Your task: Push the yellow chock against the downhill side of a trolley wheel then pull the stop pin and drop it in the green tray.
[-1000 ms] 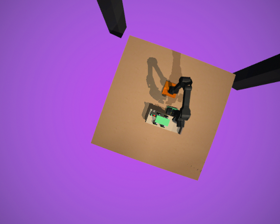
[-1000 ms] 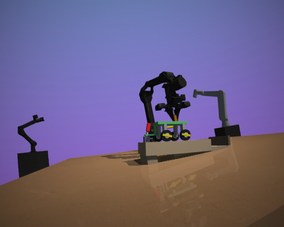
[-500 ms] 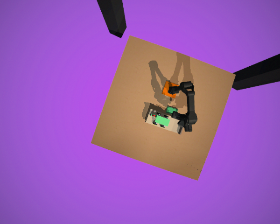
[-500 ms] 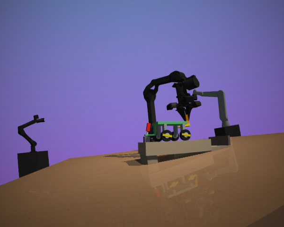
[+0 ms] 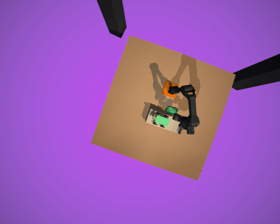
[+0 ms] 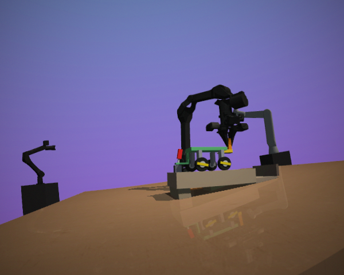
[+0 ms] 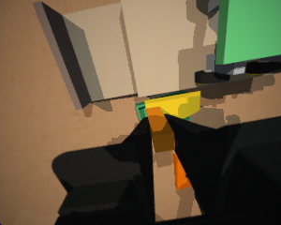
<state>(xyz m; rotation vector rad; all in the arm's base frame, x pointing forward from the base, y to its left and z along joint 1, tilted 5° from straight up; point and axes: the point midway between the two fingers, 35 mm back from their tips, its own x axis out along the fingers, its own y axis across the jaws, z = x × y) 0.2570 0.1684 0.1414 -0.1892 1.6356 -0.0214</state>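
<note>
The red-headed stop pin lies 240 mm to the right of my gripper tip, 80 mm ahead of it and 30 mm below it. Round my gripper tip: trolley: 140 mm to the right, 90 mm ahead, 50 mm below; then dark end block: 120 mm to the left, 120 mm below, 60 mm ahead; then yellow chock: 20 mm to the right, 10 mm below.
</note>
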